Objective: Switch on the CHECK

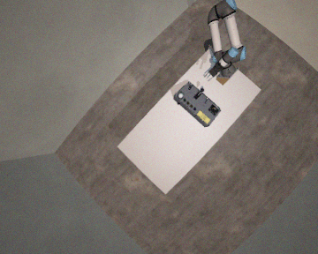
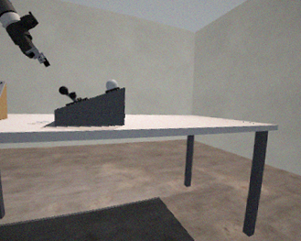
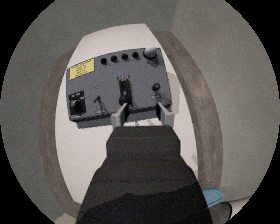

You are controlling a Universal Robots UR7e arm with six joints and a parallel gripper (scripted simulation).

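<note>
Now: hand 13 cm short of the CHECK toggle, 16 cm to the right of it and 16 cm above it. Also, from my hand: dark grey wedge-shaped console: 16 cm ahead, 9 cm to the left, 18 cm below; black ball-ended lever: 11 cm ahead, 4 cm to the left, 15 cm below; rotary dial: 14 cm ahead, 27 cm to the left, 16 cm below.
</note>
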